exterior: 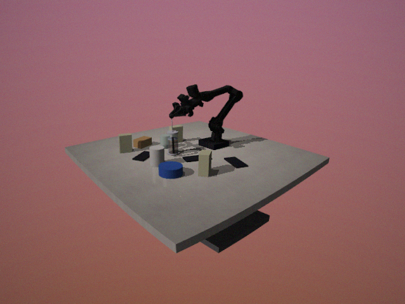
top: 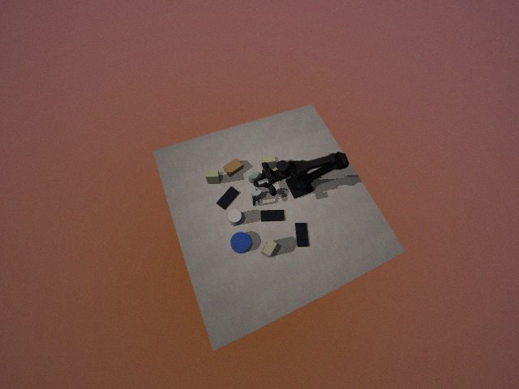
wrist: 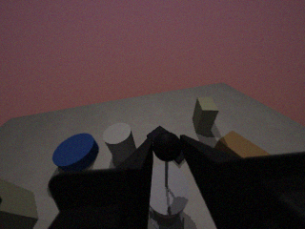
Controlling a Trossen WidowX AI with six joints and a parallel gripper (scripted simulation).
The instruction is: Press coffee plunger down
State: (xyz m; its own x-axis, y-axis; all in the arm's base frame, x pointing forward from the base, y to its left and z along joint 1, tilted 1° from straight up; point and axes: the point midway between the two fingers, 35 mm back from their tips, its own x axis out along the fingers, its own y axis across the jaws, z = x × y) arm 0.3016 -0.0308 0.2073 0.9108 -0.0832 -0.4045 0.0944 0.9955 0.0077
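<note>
The coffee press lies 120 mm below my gripper tip, 10 mm to the left of it and 10 mm behind it. The rest, counted from my gripper tip: white cylinder (180 mm below, 150 mm ahead, 100 mm to the left); orange block (240 mm to the right, 210 mm below, 60 mm ahead); pale green cylinder (190 mm below, 130 mm to the right, 40 mm behind).
</note>
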